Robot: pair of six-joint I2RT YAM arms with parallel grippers.
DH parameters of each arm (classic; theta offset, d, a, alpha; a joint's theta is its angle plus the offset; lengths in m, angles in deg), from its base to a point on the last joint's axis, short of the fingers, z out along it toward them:
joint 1: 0 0.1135 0.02 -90
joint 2: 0 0 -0.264 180
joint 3: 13.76 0 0.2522 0
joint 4: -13.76 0 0.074 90
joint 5: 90 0 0 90
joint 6: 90 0.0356 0 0
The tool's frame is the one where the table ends.
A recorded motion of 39 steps. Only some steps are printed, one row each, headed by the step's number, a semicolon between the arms.
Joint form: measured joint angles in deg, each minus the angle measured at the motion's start. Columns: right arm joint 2, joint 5, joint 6, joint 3, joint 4, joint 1; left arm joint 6, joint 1, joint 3, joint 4, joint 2, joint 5.
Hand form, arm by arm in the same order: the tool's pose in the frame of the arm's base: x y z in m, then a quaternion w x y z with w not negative. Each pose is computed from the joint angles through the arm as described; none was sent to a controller.
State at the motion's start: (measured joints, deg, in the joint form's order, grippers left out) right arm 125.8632 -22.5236 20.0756 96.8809 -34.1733 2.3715; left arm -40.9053 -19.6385 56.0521 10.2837 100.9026 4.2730
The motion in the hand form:
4: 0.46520 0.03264 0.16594 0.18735 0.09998 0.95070 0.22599; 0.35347 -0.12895 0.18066 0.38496 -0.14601 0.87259 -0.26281
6: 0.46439 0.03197 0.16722 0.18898 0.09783 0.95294 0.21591; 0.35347 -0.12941 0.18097 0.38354 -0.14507 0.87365 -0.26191
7: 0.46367 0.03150 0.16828 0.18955 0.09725 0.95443 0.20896; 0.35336 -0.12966 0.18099 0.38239 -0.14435 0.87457 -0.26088
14: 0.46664 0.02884 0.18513 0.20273 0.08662 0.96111 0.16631; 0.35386 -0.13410 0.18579 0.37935 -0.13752 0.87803 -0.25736
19: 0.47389 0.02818 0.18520 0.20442 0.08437 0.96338 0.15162; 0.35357 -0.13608 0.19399 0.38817 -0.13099 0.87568 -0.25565
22: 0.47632 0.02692 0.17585 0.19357 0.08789 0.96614 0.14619; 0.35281 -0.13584 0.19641 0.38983 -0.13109 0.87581 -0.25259
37: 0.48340 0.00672 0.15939 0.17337 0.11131 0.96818 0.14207; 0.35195 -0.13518 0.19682 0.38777 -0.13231 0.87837 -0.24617
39: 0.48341 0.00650 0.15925 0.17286 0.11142 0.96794 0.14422; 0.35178 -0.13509 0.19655 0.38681 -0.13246 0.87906 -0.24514
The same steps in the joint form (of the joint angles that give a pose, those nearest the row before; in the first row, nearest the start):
4: -0.02 0.48 -0.39 0.02 -0.13 0.00; 0.02 0.00 0.07 -0.04 0.00 0.00
6: -0.26 1.57 -0.98 0.02 -0.57 0.00; 0.11 -0.07 0.24 -0.44 0.00 0.00
7: -0.46 2.34 -1.29 0.02 -0.94 0.00; 0.20 -0.11 0.33 -0.72 0.00 -0.02
14: -0.85 7.04 -3.74 3.47 -4.68 0.00; 0.68 -0.74 1.66 -2.75 -0.13 -0.31
19: 0.90 8.63 -4.44 6.42 -6.10 0.00; 1.38 -1.09 2.40 -3.50 -0.98 -0.87
22: 2.38 9.07 -4.46 6.99 -6.58 -0.13; 1.53 -1.14 2.53 -4.07 -1.40 -1.27
37: 5.77 8.77 -4.46 9.35 -8.26 -2.58; 1.70 -1.14 2.65 -5.05 -1.62 -1.77
39: 5.79 8.50 -4.44 9.36 -8.26 -2.62; 1.73 -1.14 2.65 -5.22 -1.62 -1.81

